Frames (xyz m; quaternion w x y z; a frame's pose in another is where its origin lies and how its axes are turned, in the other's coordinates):
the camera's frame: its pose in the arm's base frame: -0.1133 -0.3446 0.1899 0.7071 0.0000 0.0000 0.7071
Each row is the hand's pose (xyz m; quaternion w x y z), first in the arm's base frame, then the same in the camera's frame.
Working: the arm's base frame: its pose in the camera's frame: 0.3446 -0.1133 -0.1899 0.7071 0.0000 0.0000 -0.7071

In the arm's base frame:
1: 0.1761 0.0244 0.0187 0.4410 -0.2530 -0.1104 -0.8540
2: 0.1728 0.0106 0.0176 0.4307 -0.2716 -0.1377 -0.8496
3: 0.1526 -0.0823 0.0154 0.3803 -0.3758 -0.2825 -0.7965
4: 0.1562 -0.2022 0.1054 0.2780 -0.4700 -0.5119 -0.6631
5: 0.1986 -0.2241 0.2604 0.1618 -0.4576 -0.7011 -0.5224
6: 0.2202 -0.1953 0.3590 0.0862 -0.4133 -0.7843 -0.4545
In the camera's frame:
1: 0.3690 -0.2894 -0.1712 0.2920 0.2570 -0.1008 0.9157
2: 0.3552 -0.2861 -0.1723 0.2962 0.2894 -0.0947 0.9053
3: 0.2623 -0.2659 -0.1745 0.2943 0.4655 -0.0660 0.8321
4: 0.1424 -0.2695 -0.0845 0.2723 0.6943 0.0296 0.6655
5: 0.1205 -0.3119 0.0705 0.2550 0.8193 0.1722 0.4838
6: 0.1493 -0.3335 0.1691 0.2604 0.8469 0.2623 0.3823

